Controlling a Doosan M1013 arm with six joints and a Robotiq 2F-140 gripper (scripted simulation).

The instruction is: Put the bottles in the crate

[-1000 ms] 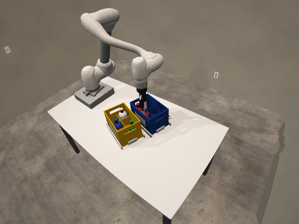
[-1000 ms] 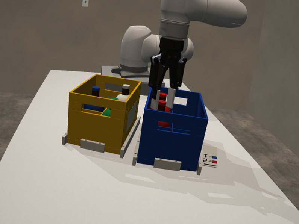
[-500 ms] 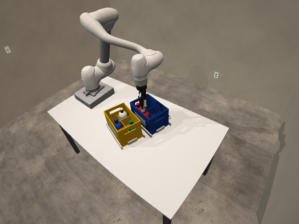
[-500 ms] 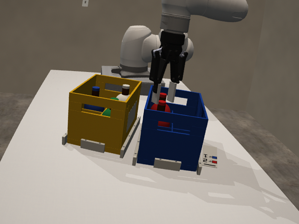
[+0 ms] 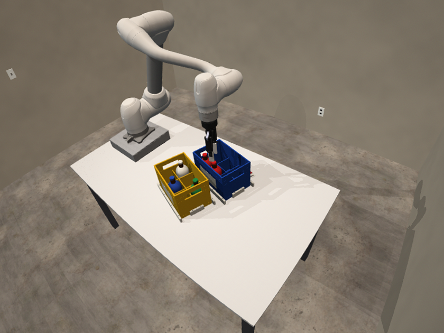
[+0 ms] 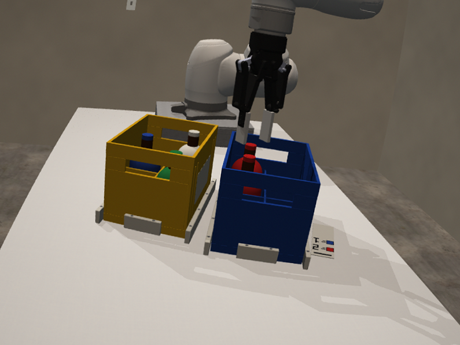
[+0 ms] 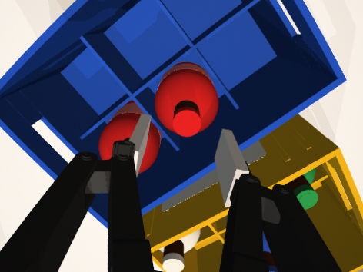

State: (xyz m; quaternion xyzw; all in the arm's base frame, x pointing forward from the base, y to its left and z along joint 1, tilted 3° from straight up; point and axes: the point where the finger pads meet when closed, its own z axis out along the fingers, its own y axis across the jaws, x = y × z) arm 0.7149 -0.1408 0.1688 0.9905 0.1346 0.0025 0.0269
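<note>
My gripper is now 14 cm past the blue bottle, 19 cm to the left of it and 14 cm above it. The rest, counted from my hand: white-label bottle: 17 cm behind, 7 cm to the right, 14 cm below; then green bottle: 2 cm behind, 16 cm to the right, 14 cm below; then blue crate: 2 cm ahead, 4 cm to the left, 14 cm below.
</note>
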